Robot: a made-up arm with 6 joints. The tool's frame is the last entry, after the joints.
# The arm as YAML. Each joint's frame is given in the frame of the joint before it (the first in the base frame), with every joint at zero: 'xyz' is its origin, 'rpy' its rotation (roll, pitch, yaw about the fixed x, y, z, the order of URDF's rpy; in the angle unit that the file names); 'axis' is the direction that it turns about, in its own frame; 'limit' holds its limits. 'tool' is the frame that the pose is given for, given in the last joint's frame.
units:
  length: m
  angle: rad
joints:
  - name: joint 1
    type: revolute
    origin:
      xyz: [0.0, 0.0, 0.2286]
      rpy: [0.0, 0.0, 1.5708]
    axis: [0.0, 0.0, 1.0]
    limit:
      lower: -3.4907
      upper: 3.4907
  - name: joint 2
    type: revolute
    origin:
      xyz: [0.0, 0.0, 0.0]
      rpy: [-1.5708, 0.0, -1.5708]
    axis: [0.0, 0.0, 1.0]
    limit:
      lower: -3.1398
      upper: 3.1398
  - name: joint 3
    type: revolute
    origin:
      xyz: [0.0, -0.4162, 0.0]
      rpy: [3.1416, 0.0, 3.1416]
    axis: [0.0, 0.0, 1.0]
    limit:
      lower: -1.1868
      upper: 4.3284
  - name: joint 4
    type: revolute
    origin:
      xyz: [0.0, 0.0, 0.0]
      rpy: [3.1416, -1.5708, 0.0]
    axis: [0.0, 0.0, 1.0]
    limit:
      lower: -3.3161
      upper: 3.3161
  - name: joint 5
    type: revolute
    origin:
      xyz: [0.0, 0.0, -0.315]
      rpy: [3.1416, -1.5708, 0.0]
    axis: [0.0, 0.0, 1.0]
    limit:
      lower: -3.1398
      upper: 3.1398
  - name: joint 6
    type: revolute
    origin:
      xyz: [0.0, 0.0, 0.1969]
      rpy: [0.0, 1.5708, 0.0]
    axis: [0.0, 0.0, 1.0]
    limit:
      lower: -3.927
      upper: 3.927
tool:
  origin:
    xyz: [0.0, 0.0, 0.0]
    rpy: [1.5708, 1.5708, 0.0]
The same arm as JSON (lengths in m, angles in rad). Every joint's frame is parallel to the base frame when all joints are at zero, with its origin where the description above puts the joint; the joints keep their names.
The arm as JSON. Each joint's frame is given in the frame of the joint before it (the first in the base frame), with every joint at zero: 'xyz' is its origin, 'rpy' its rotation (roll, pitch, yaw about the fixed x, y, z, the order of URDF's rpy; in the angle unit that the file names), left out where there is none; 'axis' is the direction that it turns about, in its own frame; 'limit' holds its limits. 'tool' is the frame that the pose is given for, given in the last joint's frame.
{
  "units": {
    "length": "m",
    "angle": "rad"
  },
  "joints": [
    {
      "name": "joint 1",
      "type": "revolute",
      "origin": {
        "xyz": [
          0.0,
          0.0,
          0.2286
        ]
      },
      "axis": [
        0.0,
        0.0,
        1.0
      ],
      "limit": {
        "lower": -3.4907,
        "upper": 3.4907
      }
    },
    {
      "name": "joint 2",
      "type": "revolute",
      "origin": {
        "xyz": [
          0.0,
          0.0,
          0.0
        ]
      },
      "axis": [
        0.0,
        1.0,
        0.0
      ],
      "limit": {
        "lower": -3.1398,
        "upper": 3.1398
      }
    },
    {
      "name": "joint 3",
      "type": "revolute",
      "origin": {
        "xyz": [
          0.0,
          0.0,
          0.4162
        ]
      },
      "axis": [
        0.0,
        -1.0,
        0.0
      ],
      "limit": {
        "lower": -1.1868,
        "upper": 4.3284
      }
    },
    {
      "name": "joint 4",
      "type": "revolute",
      "origin": {
        "xyz": [
          0.0,
          0.0,
          0.0
        ]
      },
      "axis": [
        -1.0,
        0.0,
        0.0
      ],
      "limit": {
        "lower": -3.3161,
        "upper": 3.3161
      }
    },
    {
      "name": "joint 5",
      "type": "revolute",
      "origin": {
        "xyz": [
          0.315,
          0.0,
          0.0
        ]
      },
      "axis": [
        0.0,
        -1.0,
        0.0
      ],
      "limit": {
        "lower": -3.1398,
        "upper": 3.1398
      }
    },
    {
      "name": "joint 6",
      "type": "revolute",
      "origin": {
        "xyz": [
          0.0,
          -0.1969,
          0.0
        ]
      },
      "axis": [
        -1.0,
        0.0,
        0.0
      ],
      "limit": {
        "lower": -3.927,
        "upper": 3.927
      }
    }
  ],
  "tool": {
    "origin": {
      "xyz": [
        0.0,
        0.0,
        0.0
      ],
      "rpy": [
        0.0,
        0.0,
        0.0
      ]
    }
  }
}

